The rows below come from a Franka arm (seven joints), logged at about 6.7 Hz.
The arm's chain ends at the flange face. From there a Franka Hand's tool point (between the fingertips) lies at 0.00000 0.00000 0.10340 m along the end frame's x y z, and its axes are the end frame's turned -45 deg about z.
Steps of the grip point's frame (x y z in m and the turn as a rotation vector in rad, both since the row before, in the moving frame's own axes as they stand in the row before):
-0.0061 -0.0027 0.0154 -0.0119 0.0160 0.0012
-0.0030 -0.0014 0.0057 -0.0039 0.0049 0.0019
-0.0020 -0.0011 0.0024 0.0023 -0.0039 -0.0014
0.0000 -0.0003 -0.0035 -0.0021 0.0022 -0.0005
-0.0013 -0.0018 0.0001 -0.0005 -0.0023 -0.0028
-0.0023 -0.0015 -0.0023 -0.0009 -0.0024 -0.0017
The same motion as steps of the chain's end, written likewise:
-0.0083 0.0027 0.0154 0.0029 0.0197 0.0012
-0.0038 0.0012 0.0057 0.0007 0.0062 0.0019
-0.0017 0.0005 0.0024 -0.0011 -0.0044 -0.0014
-0.0005 -0.0002 -0.0035 0.0001 0.0030 -0.0005
-0.0021 -0.0006 0.0001 -0.0020 -0.0013 -0.0028
-0.0026 0.0003 -0.0023 -0.0023 -0.0011 -0.0017

